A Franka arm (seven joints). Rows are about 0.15 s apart.
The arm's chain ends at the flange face. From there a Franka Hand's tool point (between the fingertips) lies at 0.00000 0.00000 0.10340 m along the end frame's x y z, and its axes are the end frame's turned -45 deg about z.
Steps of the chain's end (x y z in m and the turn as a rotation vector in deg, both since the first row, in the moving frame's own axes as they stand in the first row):
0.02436, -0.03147, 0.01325, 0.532, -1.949, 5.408
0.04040, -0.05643, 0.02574, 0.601, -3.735, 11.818
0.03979, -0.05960, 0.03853, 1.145, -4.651, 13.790
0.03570, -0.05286, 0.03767, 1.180, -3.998, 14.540
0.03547, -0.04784, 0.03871, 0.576, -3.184, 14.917
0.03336, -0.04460, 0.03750, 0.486, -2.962, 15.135
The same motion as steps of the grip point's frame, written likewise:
0.03782, -0.00827, 0.01319, 1.754, -1.002, 5.408
0.06507, -0.01724, 0.02552, 3.066, -2.216, 11.818
0.06674, -0.02186, 0.03817, 4.098, -2.479, 13.790
0.05990, -0.01912, 0.03740, 3.661, -1.993, 14.540
0.05624, -0.01392, 0.03855, 2.659, -1.844, 14.917
0.05258, -0.01271, 0.03736, 2.438, -1.751, 15.135

